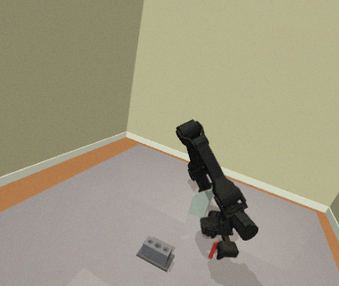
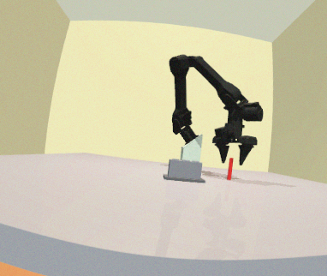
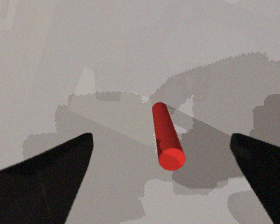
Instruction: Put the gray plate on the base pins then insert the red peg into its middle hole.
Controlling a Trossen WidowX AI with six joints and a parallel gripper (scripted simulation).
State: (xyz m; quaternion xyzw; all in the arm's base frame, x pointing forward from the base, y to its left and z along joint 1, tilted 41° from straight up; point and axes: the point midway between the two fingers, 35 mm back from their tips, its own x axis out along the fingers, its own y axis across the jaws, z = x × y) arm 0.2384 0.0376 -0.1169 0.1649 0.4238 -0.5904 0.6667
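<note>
Right now my gripper tip is 2 cm above the red peg. Round my gripper tip: pin base: 9 cm ahead, 19 cm to the right, 5 cm below; then gray plate: 9 cm ahead, 19 cm to the right, 1 cm below.
</note>
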